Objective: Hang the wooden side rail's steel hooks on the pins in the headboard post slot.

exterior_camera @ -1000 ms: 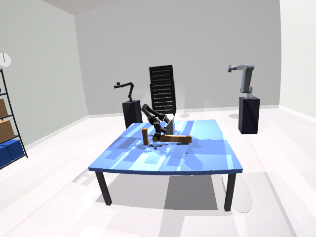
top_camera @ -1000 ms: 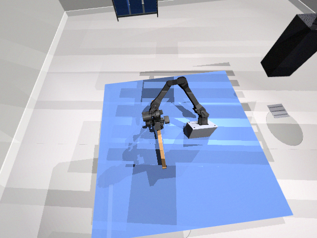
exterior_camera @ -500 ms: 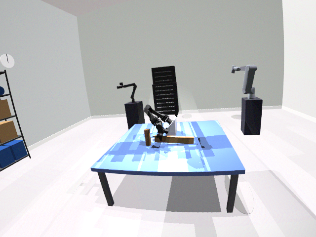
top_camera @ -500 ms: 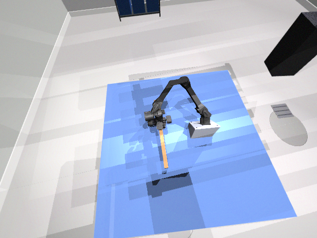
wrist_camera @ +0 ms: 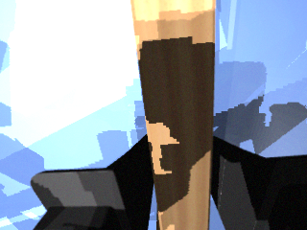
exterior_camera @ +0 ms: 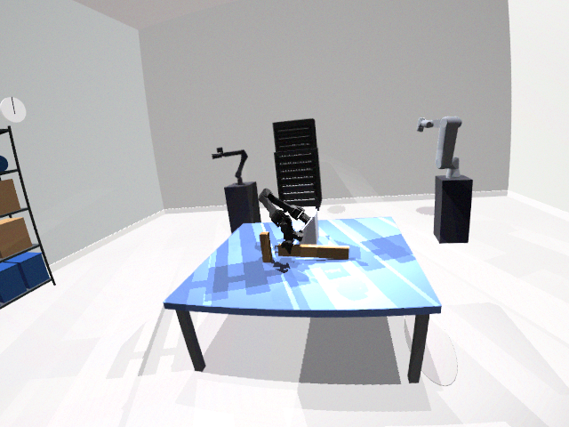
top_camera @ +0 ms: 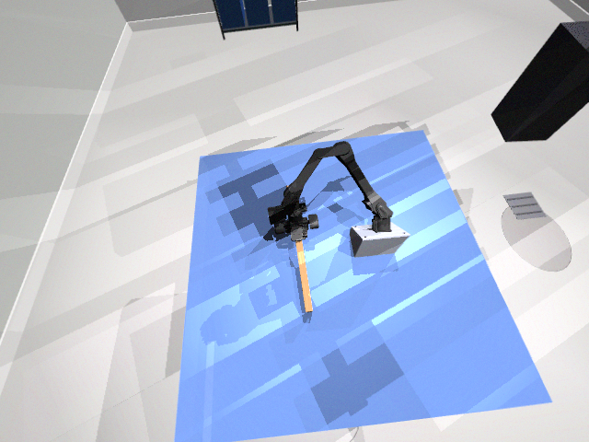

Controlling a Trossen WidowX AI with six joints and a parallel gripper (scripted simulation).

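My gripper tip is 14 cm to the left of the headboard post, 4 cm below it and 2 cm short of it.
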